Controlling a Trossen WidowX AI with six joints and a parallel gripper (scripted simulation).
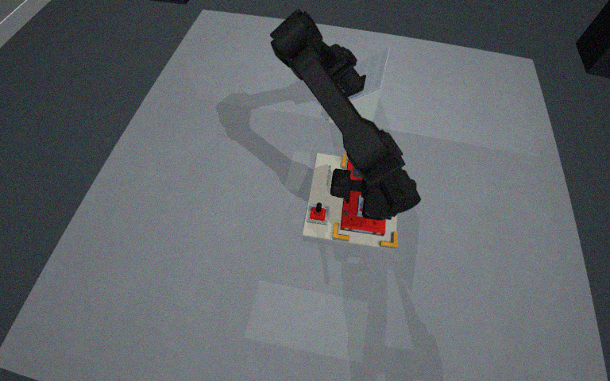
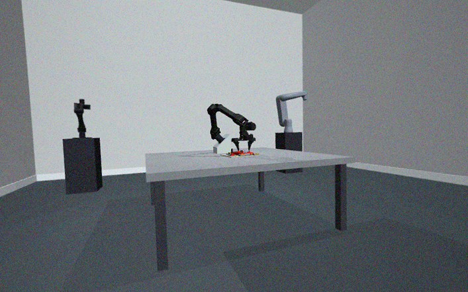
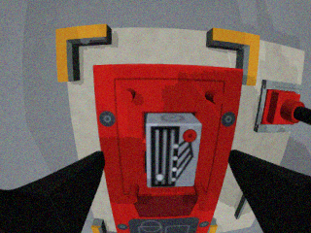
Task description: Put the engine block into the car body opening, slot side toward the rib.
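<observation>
Now: gripper tip 2 cm above the engine block.
</observation>
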